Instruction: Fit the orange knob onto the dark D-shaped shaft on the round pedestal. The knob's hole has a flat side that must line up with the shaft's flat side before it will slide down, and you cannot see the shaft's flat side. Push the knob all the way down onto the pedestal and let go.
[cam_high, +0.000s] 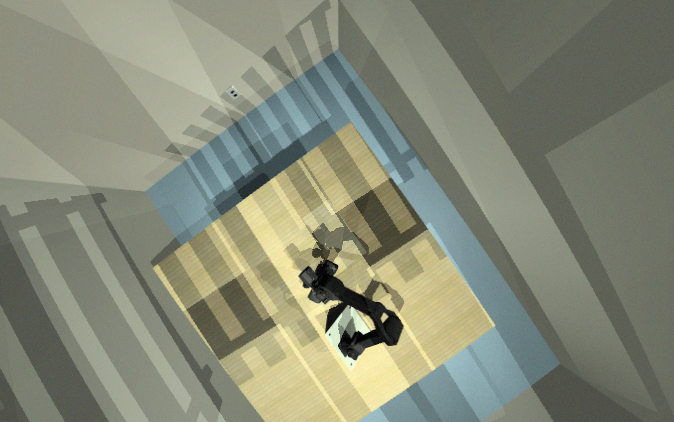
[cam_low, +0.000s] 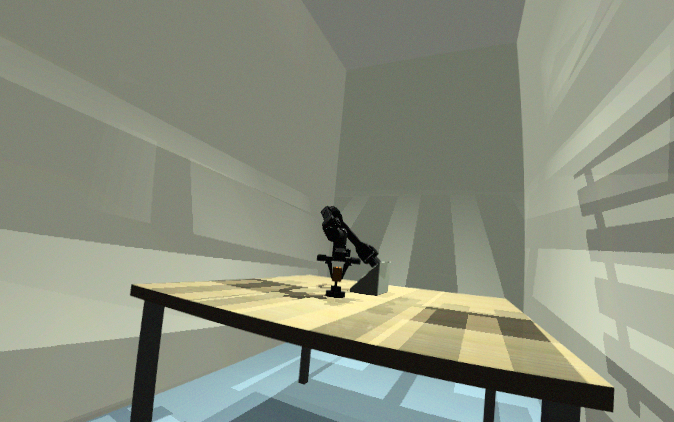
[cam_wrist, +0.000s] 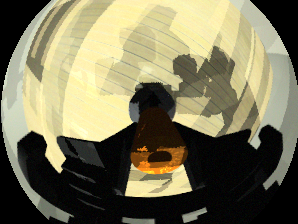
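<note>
Now: the orange knob 20 mm above my gripper tip. The rest, counted from my gripper tip: dark round pedestal: 40 mm below.
</note>
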